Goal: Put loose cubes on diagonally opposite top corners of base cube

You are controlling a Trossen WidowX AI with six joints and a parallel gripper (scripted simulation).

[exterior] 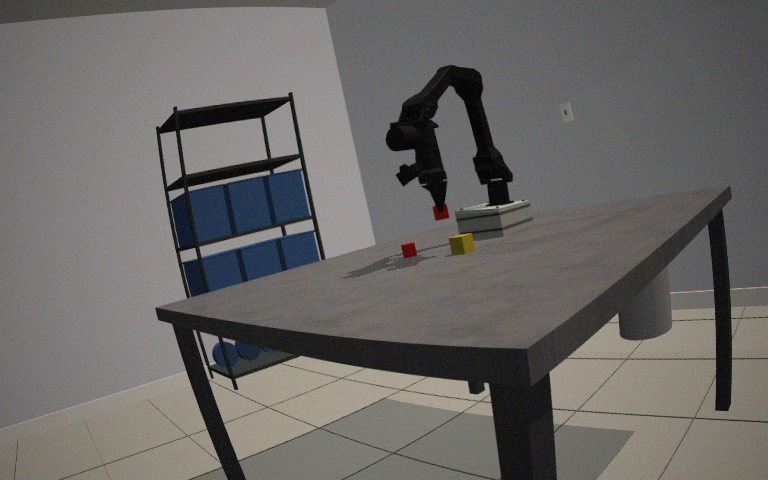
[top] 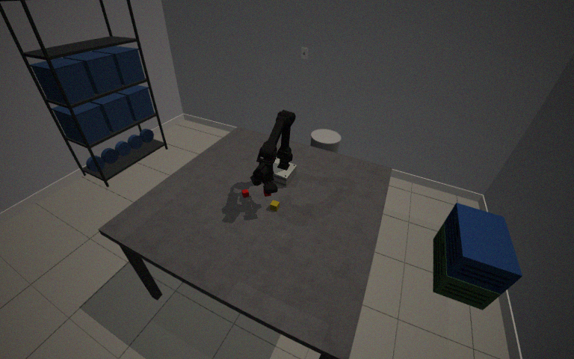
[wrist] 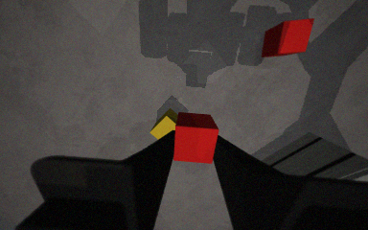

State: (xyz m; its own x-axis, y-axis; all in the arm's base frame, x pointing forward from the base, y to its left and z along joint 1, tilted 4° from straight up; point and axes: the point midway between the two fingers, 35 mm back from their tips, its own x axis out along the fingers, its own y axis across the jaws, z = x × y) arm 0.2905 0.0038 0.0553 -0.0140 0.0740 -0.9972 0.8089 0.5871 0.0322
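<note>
My gripper tip is now 10 mm short of the yellow cube, 50 mm to the right of it and 80 mm above it. The rest, counted from my gripper tip: red cube (right at my gripper tip).
</note>
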